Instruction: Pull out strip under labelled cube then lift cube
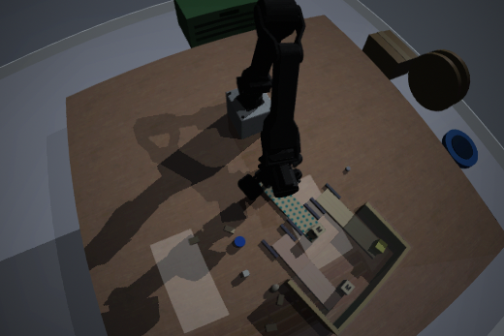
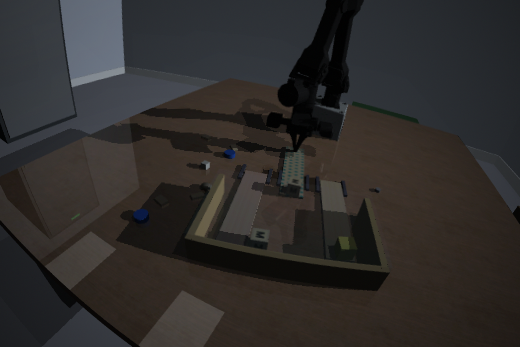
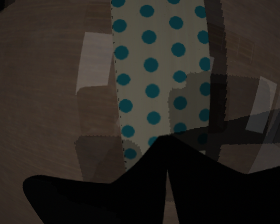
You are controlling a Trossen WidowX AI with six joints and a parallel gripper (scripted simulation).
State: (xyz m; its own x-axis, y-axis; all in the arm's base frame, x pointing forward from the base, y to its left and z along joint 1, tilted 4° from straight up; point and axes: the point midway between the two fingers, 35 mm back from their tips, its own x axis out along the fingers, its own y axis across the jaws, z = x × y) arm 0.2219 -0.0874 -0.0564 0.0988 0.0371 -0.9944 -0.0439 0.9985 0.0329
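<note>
Right now my gripper tip is 9 cm short of the dotted strip and 1 cm to the right of it. From my gripper tip the other things lie so: small white cube (21 cm to the right, 17 cm ahead).
</note>
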